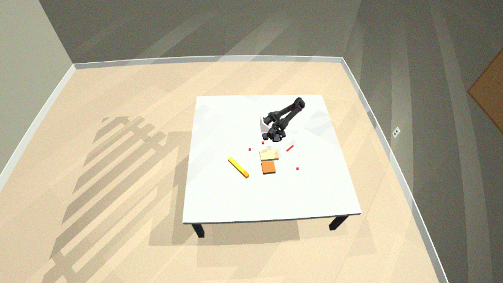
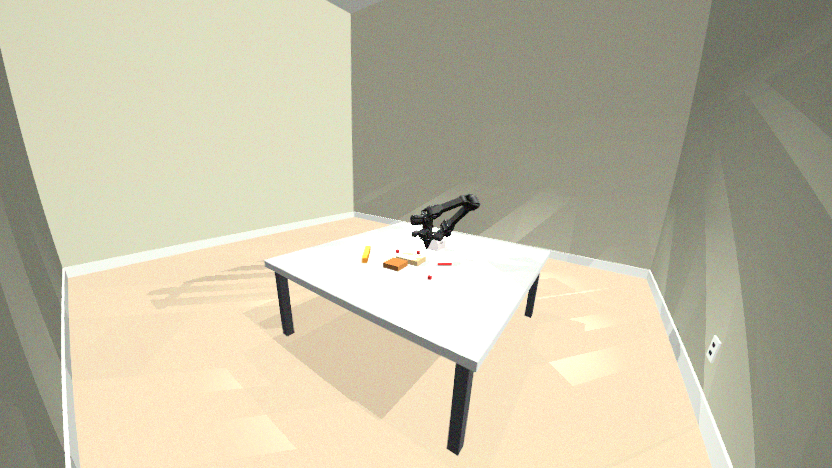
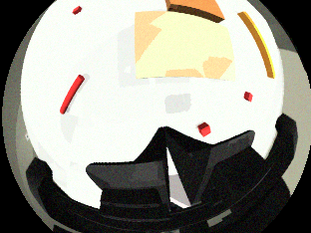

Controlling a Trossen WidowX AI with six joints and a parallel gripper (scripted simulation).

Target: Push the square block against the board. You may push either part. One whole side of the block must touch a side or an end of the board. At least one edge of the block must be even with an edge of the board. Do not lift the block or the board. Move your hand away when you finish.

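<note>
Now: the cream block 110 mm ahead of my gripper tip, 40 mm to the right of it and 40 mm below it. The rest, counted from my gripper tip: short red stick 30 mm ahead, 150 mm to the left, 50 mm below; then long orange board 230 mm ahead, 290 mm to the right, 40 mm below; then orange square block 230 mm ahead, 50 mm to the right, 40 mm below.
</note>
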